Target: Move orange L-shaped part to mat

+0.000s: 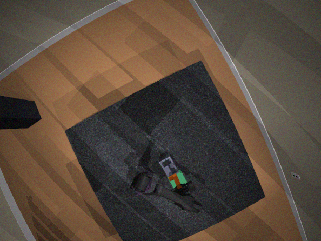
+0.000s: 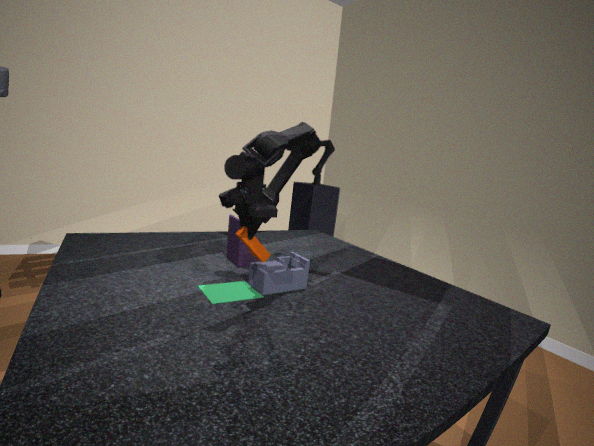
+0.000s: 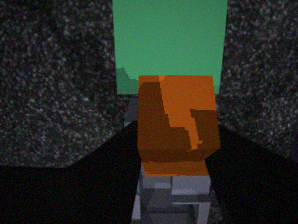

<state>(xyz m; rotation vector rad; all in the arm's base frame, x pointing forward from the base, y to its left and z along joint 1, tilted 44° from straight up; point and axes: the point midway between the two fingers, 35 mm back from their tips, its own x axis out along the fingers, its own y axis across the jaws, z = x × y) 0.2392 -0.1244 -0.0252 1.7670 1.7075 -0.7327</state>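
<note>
Now: gripper tip 1 cm past the green mat, 4 cm to the left of it and 17 cm above it. Also, from my gripper tip: orange L-shaped part: 1 cm behind, 3 cm to the left, 3 cm below.
</note>
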